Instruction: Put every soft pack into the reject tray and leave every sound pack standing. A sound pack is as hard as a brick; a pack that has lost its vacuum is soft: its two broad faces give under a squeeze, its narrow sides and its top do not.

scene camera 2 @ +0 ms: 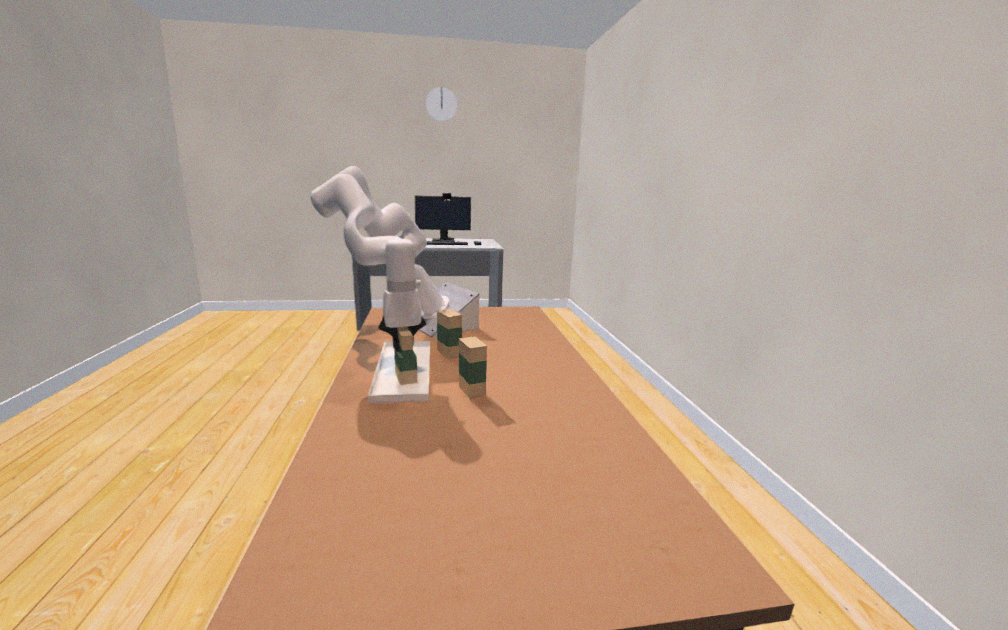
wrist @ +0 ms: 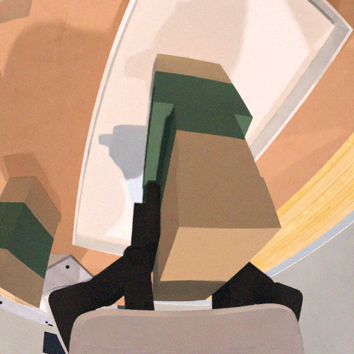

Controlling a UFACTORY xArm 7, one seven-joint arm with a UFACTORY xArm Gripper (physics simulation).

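Places are measured from the arm's base along level axes (x ahead, y left, z up), in centimetres.
Pixels of known places: arm's base, link origin: point(scene camera 2: 435, 308).
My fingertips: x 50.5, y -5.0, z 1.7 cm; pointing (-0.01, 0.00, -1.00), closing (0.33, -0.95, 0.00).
For each thing: its top centre in the pictures, then the offset to it from my fingertips. Level surfaces: height alone.
- tan pack with a green band, top centre: point(scene camera 2: 401, 359) dx +2.7, dy -0.3, dz -2.0 cm
- white reject tray, top centre: point(scene camera 2: 403, 364) dx -3.8, dy -0.7, dz -6.2 cm
- third pack, top centre: point(scene camera 2: 468, 356) dx +10.2, dy +18.3, dz +1.7 cm
- brown table, surface height: dz -8.4 cm
A tan pack with a green band point(scene camera 2: 405, 365) point(wrist: 215, 185) is upright between the fingers of my gripper point(scene camera 2: 402, 350) point(wrist: 179, 199), which is shut on it. The pack is over the white reject tray point(scene camera 2: 382, 386) point(wrist: 200, 30), its bottom at or just above the tray floor; I cannot tell whether it touches. The pack hides most of the right finger in the wrist view. Another pack point(scene camera 2: 448, 332) point(wrist: 25, 235) stands to the right of the tray's far end. A third pack point(scene camera 2: 472, 367) stands upright right of the tray, nearer the scene camera.
The brown table point(scene camera 2: 520, 482) carries the tray and packs. The grey robot base plate point(scene camera 2: 457, 295) point(wrist: 65, 272) is at the table's far end, close behind the farther pack. The table's left edge runs near the tray. A desk with a monitor point(scene camera 2: 443, 213) stands beyond the table.
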